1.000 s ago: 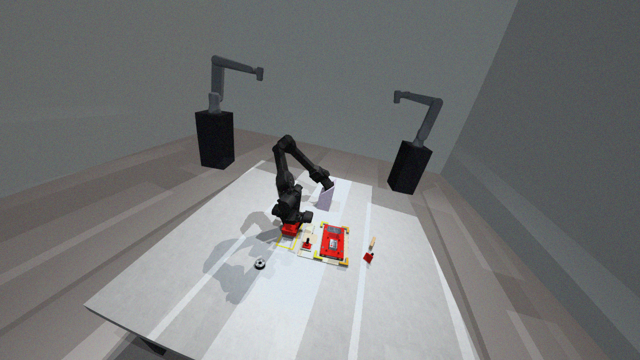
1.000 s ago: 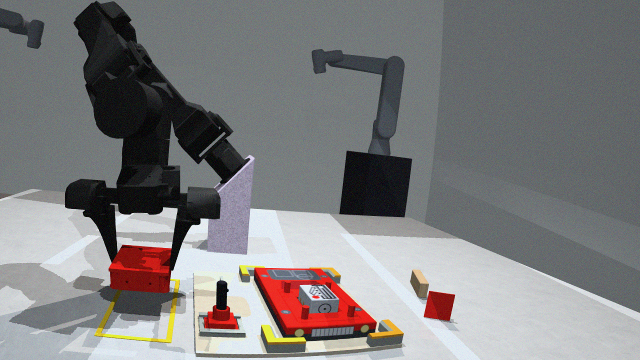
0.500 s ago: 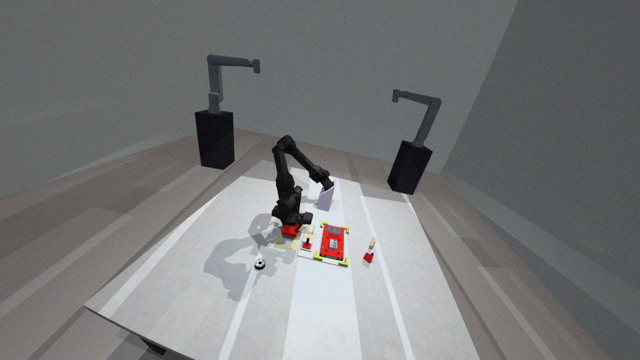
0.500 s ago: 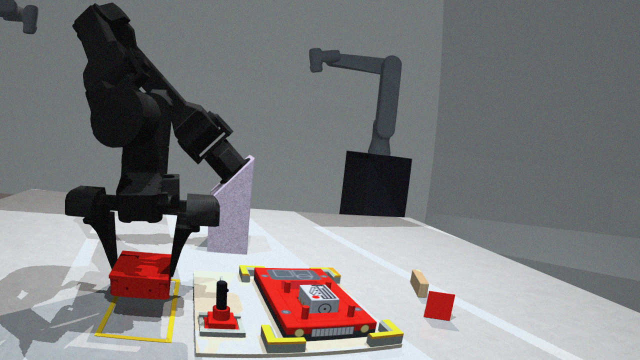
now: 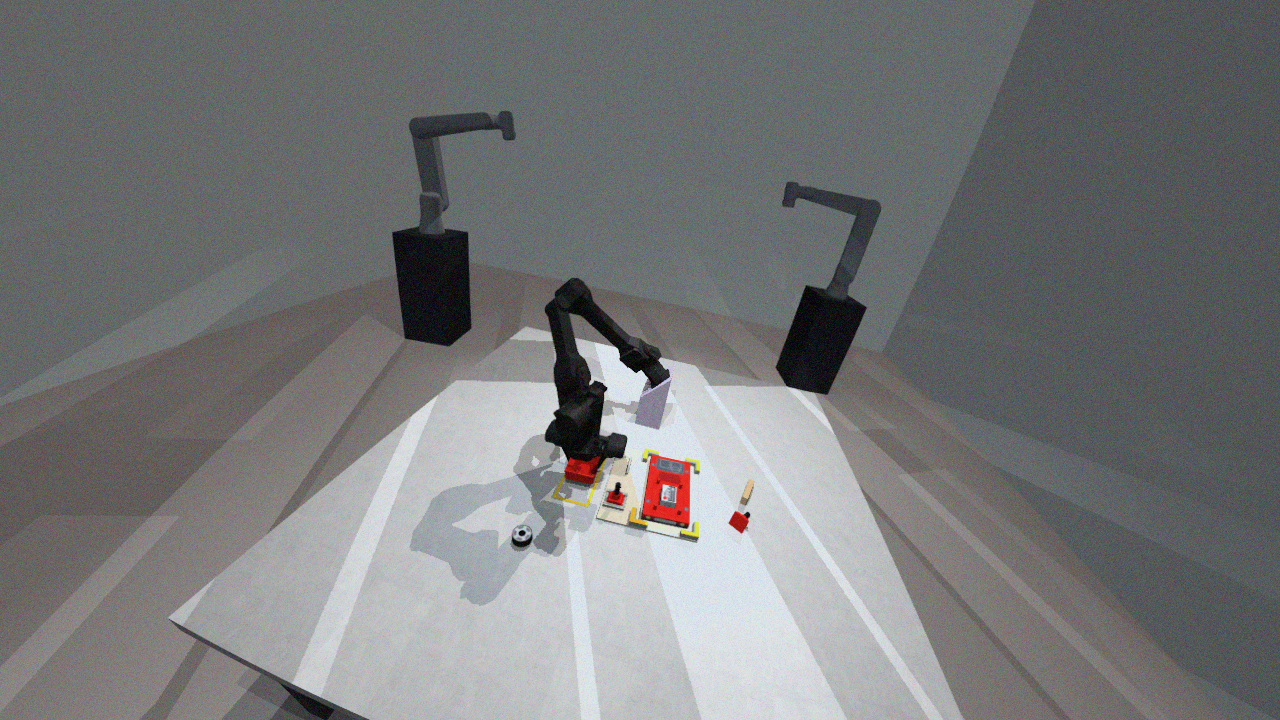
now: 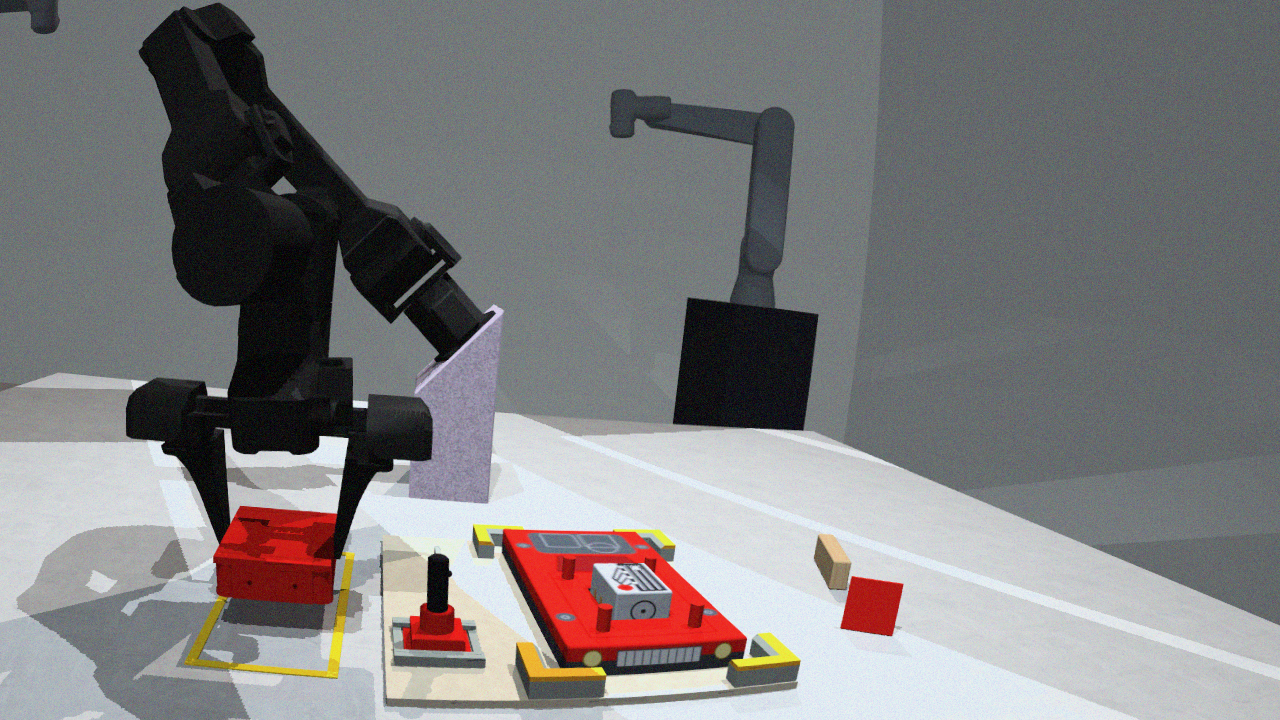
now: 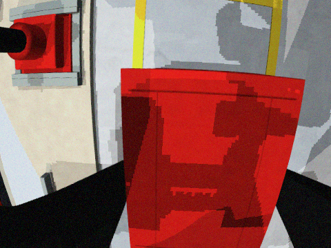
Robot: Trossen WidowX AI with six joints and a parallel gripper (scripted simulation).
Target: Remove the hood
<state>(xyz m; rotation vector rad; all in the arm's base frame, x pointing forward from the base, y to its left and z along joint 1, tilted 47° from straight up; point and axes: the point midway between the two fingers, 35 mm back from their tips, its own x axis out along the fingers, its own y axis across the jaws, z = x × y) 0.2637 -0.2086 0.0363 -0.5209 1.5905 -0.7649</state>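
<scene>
The red mount is 9 cm to the left of my gripper tip and 7 cm ahead of it. Also, from my gripper tip: tan block: 43 cm to the left, 2 cm below, 1 cm behind; then black wheel: 21 cm ahead, 9 cm to the right, 2 cm below; then red hood: right at my gripper tip.
</scene>
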